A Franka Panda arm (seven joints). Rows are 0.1 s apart.
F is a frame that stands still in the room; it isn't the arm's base.
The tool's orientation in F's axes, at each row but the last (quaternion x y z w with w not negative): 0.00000 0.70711 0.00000 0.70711; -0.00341 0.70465 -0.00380 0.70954; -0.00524 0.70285 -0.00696 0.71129; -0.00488 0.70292 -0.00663 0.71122; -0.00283 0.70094 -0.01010 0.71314; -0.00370 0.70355 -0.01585 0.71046
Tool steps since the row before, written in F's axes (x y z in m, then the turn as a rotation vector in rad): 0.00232 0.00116 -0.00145 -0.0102 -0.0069 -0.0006; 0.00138 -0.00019 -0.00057 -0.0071 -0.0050 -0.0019; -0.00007 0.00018 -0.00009 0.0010 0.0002 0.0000; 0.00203 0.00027 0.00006 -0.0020 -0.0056 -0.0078; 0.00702 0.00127 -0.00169 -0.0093 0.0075 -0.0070; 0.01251 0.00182 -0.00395 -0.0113 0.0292 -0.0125
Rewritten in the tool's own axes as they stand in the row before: 0.00145 0.00116 0.00232 0.0006 -0.0069 -0.0102; 0.00058 -0.00018 0.00138 0.0019 -0.0050 -0.0071; 0.00009 0.00018 -0.00007 0.0000 0.0002 0.0010; -0.00004 0.00027 0.00203 0.0079 -0.0055 -0.0021; 0.00179 0.00137 0.00698 0.0067 0.0075 -0.0095; 0.00402 0.00214 0.01244 0.0116 0.0293 -0.0119
